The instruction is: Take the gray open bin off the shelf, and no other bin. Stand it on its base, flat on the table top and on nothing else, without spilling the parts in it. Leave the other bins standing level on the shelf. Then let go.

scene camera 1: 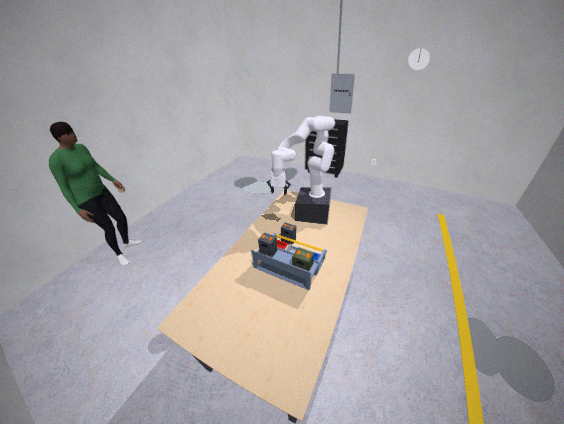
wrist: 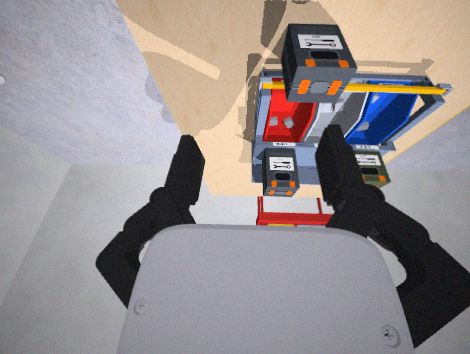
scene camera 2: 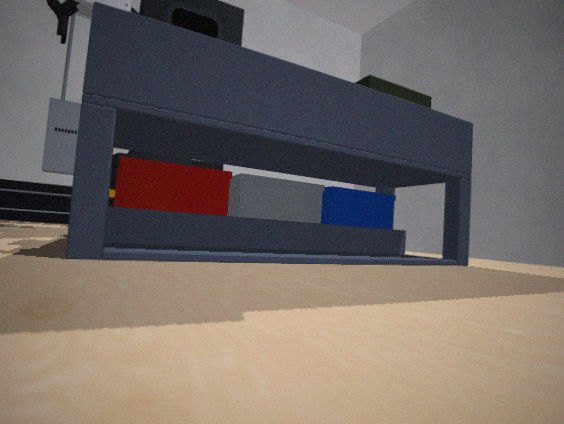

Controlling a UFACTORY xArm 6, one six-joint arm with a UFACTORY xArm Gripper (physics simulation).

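Seen in the pictures: gripper, between the fingertips: (scene camera 1: 278, 193) (wrist: 255, 143); arm's base, origin of its link: (scene camera 1: 316, 194).
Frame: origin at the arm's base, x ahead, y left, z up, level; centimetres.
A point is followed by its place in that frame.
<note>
The gray open bin (scene camera 2: 277, 200) {x 64.7, y 3.3, z -12.3 cm} (wrist: 342, 112) {x 56.8, y 8.9, z -16.5 cm} stands level on the shelf unit (scene camera 1: 280, 263) {x 73.6, y 4.8, z -3.6 cm} (scene camera 2: 280, 90) {x 73.5, y -1.7, z -4.5 cm} (wrist: 307, 161) {x 68.9, y 2.3, z -7.9 cm}, between the red bin (scene camera 1: 282, 245) {x 48.7, y -7.1, z -16.7 cm} (scene camera 2: 172, 185) {x 64.5, y -7.7, z -12.0 cm} (wrist: 280, 105) {x 55.4, y -8.3, z -17.1 cm} and the blue bin (scene camera 1: 316, 256) {x 48.9, y 17.9, z -16.4 cm} (scene camera 2: 357, 207) {x 64.9, y 14.2, z -12.1 cm} (wrist: 385, 115) {x 56.7, y 20.1, z -15.5 cm}. Small light parts show in the bins in the wrist view. A dark box and my right finger hide some of the gray bin there. My gripper (scene camera 1: 278, 191) {x 31.8, y -17.1, z 13.3 cm} (wrist: 255, 144) {x 31.8, y -17.1, z 13.3 cm} is open and empty. It hangs high above the far end of the table (scene camera 1: 250, 320) {x 104.2, y 2.4, z -18.1 cm}, beside the robot's base and well away from the bins.
A yellow bar (scene camera 1: 302, 243) {x 46.1, y 6.7, z -11.5 cm} (wrist: 400, 90) {x 46.1, y 13.9, z -11.6 cm} runs across the bins' robot side. A dark toolbox (scene camera 1: 288, 231) {x 44.3, y -4.4, z -6.3 cm} (wrist: 320, 65) {x 37.6, y -6.9, z -5.4 cm} stands by that side. Another dark toolbox (scene camera 1: 267, 244) {x 69.2, y -5.5, z 3.0 cm} (wrist: 281, 172) {x 61.9, y -7.9, z -0.1 cm} and an olive one (scene camera 1: 303, 259) {x 69.9, y 16.9, z 1.6 cm} (wrist: 372, 170) {x 62.3, y 16.2, z -1.6 cm} stand on the shelf unit's top. A person (scene camera 1: 80, 175) stands left of the table.
</note>
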